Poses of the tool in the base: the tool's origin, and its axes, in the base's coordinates. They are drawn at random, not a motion.
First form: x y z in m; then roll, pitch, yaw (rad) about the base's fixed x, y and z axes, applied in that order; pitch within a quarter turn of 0, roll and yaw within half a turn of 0.
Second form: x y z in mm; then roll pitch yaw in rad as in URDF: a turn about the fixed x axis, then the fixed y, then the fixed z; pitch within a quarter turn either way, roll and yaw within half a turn. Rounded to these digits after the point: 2 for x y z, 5 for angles.
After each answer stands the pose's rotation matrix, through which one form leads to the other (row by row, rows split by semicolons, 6 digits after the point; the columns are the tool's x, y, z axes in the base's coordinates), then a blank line. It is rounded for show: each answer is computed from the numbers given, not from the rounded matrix.
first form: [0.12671 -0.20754 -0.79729 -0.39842 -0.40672 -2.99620]
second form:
[126.71 -207.54 -797.29 -0.39842 -0.40672 -2.99620]
-0.908733 -0.018325 0.416975; -0.133062 -0.934187 -0.331044; 0.395599 -0.356314 0.846488

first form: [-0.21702 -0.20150 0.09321 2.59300 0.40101 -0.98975]
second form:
[-217.02 -201.50 93.21 2.59300 0.40101 -0.98975]
0.505353 -0.601495 -0.618726; -0.769575 -0.638508 -0.007835; -0.390348 0.480116 -0.785568

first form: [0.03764 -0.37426 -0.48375 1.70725 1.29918 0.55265]
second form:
[37.64 -374.26 -483.75 1.70725 1.29918 0.55265]
0.228350 0.883719 0.408529; 0.140837 0.385218 -0.912015; -0.963339 0.265795 -0.036495

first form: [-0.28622 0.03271 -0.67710 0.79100 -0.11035 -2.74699]
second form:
[-286.22 32.71 -677.10 0.79100 -0.11035 -2.74699]
-0.917534 0.342602 -0.201877; -0.382103 -0.618994 0.686180; 0.110126 0.706732 0.698858

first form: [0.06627 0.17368 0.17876 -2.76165 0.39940 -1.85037]
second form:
[66.27 173.68 178.76 -2.76165 0.39940 -1.85037]
-0.254227 -0.852832 0.456121; -0.885524 0.394885 0.244773; -0.388866 -0.341678 -0.855593

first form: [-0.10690 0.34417 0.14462 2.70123 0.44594 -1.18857]
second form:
[-106.90 344.17 144.62 2.70123 0.44594 -1.18857]
0.336511 -0.770744 -0.541031; -0.837099 -0.507987 0.203011; -0.431306 0.384581 -0.816133

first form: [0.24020 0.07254 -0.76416 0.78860 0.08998 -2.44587]
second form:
[240.20 72.54 -764.16 0.78860 0.08998 -2.44587]
-0.764485 0.402831 -0.503278; -0.638347 -0.581883 0.503909; -0.089859 0.706497 0.701988

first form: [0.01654 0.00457 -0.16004 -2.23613 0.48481 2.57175]
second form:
[16.54 4.57 -160.04 -2.23613 0.48481 2.57175]
-0.744958 0.641750 -0.182194; 0.477330 0.321975 -0.817612; -0.466040 -0.696053 -0.546184

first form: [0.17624 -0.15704 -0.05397 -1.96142 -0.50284 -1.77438]
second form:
[176.24 -157.04 -53.97 -1.96142 -0.50284 -1.77438]
-0.177154 -0.462996 0.868476; -0.858122 -0.359428 -0.366658; 0.481916 -0.810214 -0.333633

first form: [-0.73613 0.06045 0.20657 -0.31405 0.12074 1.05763]
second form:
[-736.13 60.45 206.57 -0.31405 0.12074 1.05763]
0.487364 -0.846851 -0.212884; 0.864852 0.434511 0.251458; -0.120447 -0.306664 0.944166

